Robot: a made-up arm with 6 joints. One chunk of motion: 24 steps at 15 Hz.
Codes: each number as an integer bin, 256 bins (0 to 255) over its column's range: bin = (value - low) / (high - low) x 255, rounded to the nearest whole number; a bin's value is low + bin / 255 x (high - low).
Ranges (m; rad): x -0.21..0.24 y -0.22..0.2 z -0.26..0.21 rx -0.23..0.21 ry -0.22..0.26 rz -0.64..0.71
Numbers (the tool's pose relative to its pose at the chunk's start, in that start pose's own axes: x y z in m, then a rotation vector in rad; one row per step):
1: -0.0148 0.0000 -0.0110 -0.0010 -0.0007 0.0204
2: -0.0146 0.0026 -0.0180 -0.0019 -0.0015 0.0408
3: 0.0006 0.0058 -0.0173 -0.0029 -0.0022 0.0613
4: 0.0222 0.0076 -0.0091 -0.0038 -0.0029 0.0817
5: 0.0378 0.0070 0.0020 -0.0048 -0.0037 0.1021
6: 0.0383 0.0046 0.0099 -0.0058 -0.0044 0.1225
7: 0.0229 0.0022 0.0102 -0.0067 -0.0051 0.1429
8: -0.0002 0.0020 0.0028 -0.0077 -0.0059 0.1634
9: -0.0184 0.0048 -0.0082 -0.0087 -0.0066 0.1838
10: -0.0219 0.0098 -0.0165 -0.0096 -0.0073 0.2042
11: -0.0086 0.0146 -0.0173 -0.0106 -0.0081 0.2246
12: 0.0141 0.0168 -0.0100 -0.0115 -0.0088 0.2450
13: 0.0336 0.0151 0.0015 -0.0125 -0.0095 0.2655
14: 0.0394 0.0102 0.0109 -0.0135 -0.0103 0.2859
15: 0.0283 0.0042 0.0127 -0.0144 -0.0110 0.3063
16: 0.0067 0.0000 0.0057 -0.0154 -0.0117 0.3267
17: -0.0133 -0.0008 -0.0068 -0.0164 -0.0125 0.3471
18: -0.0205 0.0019 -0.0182 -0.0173 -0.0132 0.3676
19: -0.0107 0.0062 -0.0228 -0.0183 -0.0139 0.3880
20: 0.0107 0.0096 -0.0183 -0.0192 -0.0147 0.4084
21: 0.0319 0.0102 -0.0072 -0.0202 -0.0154 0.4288
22: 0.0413 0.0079 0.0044 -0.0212 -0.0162 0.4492
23: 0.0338 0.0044 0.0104 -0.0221 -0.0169 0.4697
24: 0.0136 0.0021 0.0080 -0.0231 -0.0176 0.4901
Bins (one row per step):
1: 111 134 135 133 117 125
2: 111 135 131 132 116 129
3: 119 137 132 132 116 132
4: 132 138 136 131 115 136
5: 140 138 142 131 115 140
6: 141 136 146 130 115 144
7: 132 135 147 129 114 148
8: 119 135 143 129 114 152
9: 109 136 137 128 113 156
10: 107 140 132 128 113 159
11: 114 142 132 127 113 163
12: 127 144 136 127 112 167
13: 138 143 142 126 112 171
14: 141 140 147 125 111 175
15: 135 136 148 125 111 179
16: 123 134 144 124 111 183
17: 111 133 137 124 110 186
18: 107 135 131 123 110 190
19: 113 137 129 123 109 194
20: 125 139 131 122 109 198
21: 137 140 137 122 109 202
22: 142 138 143 121 108 206
23: 138 136 147 120 108 210
24: 127 135 145 120 108 213

